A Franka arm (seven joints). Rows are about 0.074 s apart.
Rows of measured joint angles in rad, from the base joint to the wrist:
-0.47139 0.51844 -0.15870 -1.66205 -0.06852 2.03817 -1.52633
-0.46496 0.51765 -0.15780 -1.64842 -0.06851 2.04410 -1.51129
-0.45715 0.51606 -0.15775 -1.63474 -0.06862 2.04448 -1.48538
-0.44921 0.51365 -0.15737 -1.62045 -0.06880 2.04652 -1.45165
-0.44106 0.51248 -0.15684 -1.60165 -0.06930 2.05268 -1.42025
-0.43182 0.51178 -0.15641 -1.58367 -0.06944 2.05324 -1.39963
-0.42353 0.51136 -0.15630 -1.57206 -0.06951 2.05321 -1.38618
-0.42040 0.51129 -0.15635 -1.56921 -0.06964 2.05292 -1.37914
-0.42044 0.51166 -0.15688 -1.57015 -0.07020 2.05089 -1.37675
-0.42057 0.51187 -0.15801 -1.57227 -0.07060 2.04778 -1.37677
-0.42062 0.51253 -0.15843 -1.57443 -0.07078 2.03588 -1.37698
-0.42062 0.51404 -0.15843 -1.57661 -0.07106 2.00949 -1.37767
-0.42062 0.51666 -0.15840 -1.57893 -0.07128 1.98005 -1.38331
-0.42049 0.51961 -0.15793 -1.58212 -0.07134 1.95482 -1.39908
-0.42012 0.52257 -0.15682 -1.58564 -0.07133 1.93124 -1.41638
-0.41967 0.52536 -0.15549 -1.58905 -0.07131 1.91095 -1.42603
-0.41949 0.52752 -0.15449 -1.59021 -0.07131 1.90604 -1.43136
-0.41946 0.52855 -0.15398 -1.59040 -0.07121 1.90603 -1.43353
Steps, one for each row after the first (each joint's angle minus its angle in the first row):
0.00643 -0.00079 0.00090 0.01363 0.00001 0.00593 0.01504
0.01424 -0.00238 0.00095 0.02731 -0.00010 0.00631 0.04095
0.02218 -0.00479 0.00133 0.04160 -0.00028 0.00835 0.07468
0.03033 -0.00596 0.00186 0.06040 -0.00078 0.01451 0.10608
0.03957 -0.00666 0.00229 0.07838 -0.00092 0.01507 0.12670
0.04786 -0.00708 0.00240 0.08999 -0.00099 0.01504 0.14015
0.05099 -0.00715 0.00235 0.09284 -0.00112 0.01475 0.14719
0.05095 -0.00678 0.00182 0.09190 -0.00168 0.01272 0.14958
0.05082 -0.00657 0.00069 0.08978 -0.00208 0.00961 0.14956
0.05077 -0.00591 0.00027 0.08762 -0.00226 -0.00229 0.14935
0.05077 -0.00440 0.00027 0.08544 -0.00254 -0.02868 0.14866
0.05077 -0.00178 0.00030 0.08312 -0.00276 -0.05812 0.14302
0.05090 0.00117 0.00077 0.07993 -0.00282 -0.08335 0.12725
0.05127 0.00413 0.00188 0.07641 -0.00281 -0.10693 0.10995
0.05172 0.00692 0.00321 0.07300 -0.00279 -0.12722 0.10030
0.05190 0.00908 0.00421 0.07184 -0.00279 -0.13213 0.09497
0.05193 0.01011 0.00472 0.07165 -0.00269 -0.13214 0.09280

